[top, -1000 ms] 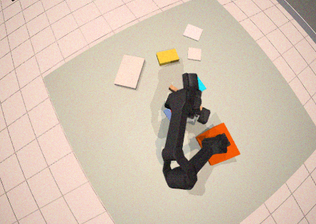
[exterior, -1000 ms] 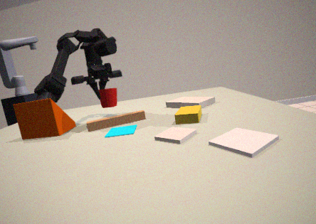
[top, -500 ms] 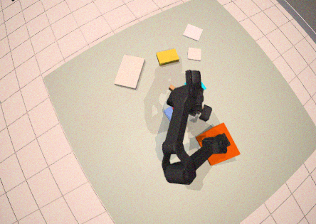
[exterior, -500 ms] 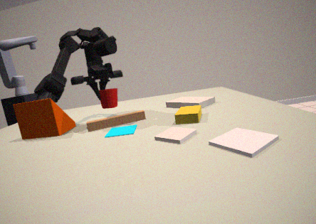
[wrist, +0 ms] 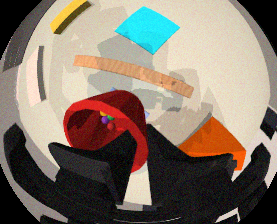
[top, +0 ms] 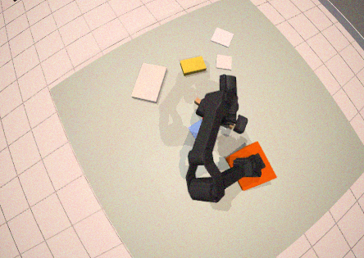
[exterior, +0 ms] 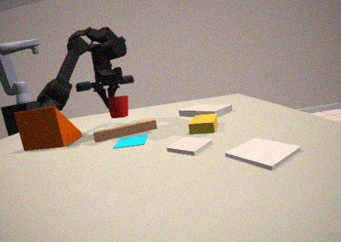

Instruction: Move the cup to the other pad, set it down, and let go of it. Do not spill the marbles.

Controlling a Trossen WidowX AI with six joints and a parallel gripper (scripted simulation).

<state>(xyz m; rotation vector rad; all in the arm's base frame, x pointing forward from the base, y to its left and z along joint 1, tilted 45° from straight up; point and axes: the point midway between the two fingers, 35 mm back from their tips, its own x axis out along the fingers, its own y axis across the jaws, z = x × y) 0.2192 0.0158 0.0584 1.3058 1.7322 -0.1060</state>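
The cyan pad is 90 mm ahead of my gripper tip, 110 mm to the right of it and 100 mm below it. From my gripper tip the other things lie so: red cup (20 mm ahead, 20 mm to the left); then brown bar (50 mm ahead, 30 mm to the right, 90 mm below); then yellow block (310 mm ahead, 60 mm to the right, 80 mm below).
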